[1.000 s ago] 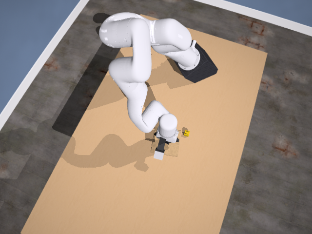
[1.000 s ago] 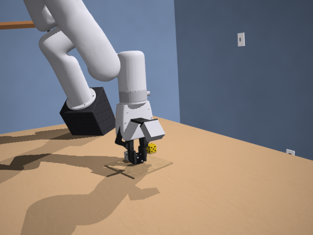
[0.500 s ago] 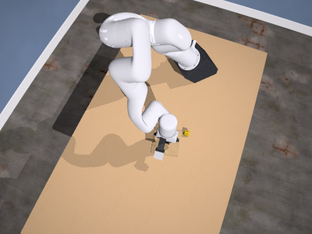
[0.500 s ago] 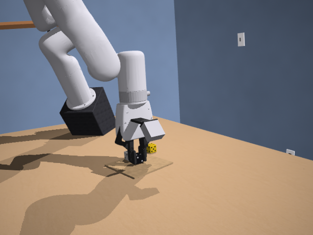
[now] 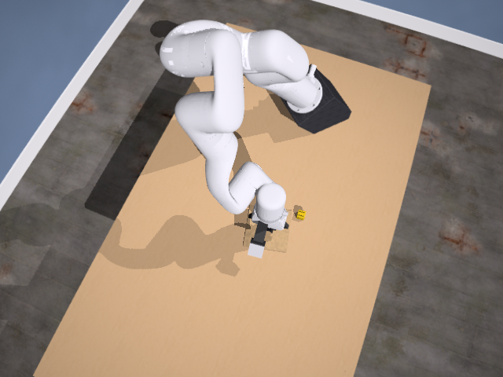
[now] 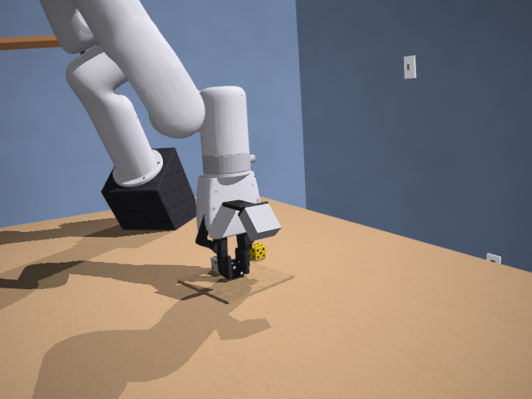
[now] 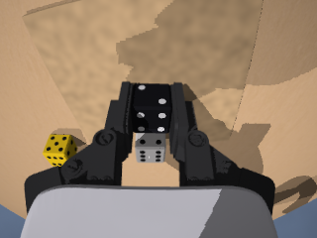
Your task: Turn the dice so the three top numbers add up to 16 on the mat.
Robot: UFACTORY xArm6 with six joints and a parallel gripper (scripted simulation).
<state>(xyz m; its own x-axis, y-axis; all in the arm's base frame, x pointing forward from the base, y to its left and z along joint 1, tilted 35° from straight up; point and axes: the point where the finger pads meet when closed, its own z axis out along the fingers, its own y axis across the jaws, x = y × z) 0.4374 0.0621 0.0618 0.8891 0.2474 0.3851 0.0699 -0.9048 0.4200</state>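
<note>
My gripper is now 10 mm above the black die. Round my hand: tan mat: 30 mm below; yellow die: 80 mm behind, 90 mm to the left, 20 mm below; white die: 50 mm behind, 10 mm below.
</note>
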